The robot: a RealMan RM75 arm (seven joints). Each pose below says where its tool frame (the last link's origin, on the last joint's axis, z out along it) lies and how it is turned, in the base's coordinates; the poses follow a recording.
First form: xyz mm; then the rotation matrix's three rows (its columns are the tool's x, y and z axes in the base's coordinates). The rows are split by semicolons.
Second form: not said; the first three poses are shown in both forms.
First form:
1: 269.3 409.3 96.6; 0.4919 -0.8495 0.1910; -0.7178 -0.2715 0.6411; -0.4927 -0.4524 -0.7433
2: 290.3 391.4 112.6; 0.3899 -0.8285 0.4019; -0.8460 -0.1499 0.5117; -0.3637 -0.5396 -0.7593
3: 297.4 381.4 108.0; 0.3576 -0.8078 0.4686; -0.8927 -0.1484 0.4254; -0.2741 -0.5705 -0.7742
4: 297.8 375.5 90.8; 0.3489 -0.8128 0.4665; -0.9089 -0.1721 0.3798; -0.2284 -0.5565 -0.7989
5: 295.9 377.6 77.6; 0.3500 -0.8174 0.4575; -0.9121 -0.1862 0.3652; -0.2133 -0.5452 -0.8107
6: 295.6 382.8 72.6; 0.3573 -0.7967 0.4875; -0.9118 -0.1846 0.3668; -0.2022 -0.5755 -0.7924
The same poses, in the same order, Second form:
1: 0.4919 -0.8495 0.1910 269.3; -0.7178 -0.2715 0.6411 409.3; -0.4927 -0.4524 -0.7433 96.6; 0 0 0 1
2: 0.3899 -0.8285 0.4019 290.3; -0.8460 -0.1499 0.5117 391.4; -0.3637 -0.5396 -0.7593 112.6; 0 0 0 1
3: 0.3576 -0.8078 0.4686 297.4; -0.8927 -0.1484 0.4254 381.4; -0.2741 -0.5705 -0.7742 108.0; 0 0 0 1
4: 0.3489 -0.8128 0.4665 297.8; -0.9089 -0.1721 0.3798 375.5; -0.2284 -0.5565 -0.7989 90.8; 0 0 0 1
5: 0.3500 -0.8174 0.4575 295.9; -0.9121 -0.1862 0.3652 377.6; -0.2133 -0.5452 -0.8107 77.6; 0 0 0 1
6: 0.3573 -0.7967 0.4875 295.6; -0.9118 -0.1846 0.3668 382.8; -0.2022 -0.5755 -0.7924 72.6; 0 0 0 1
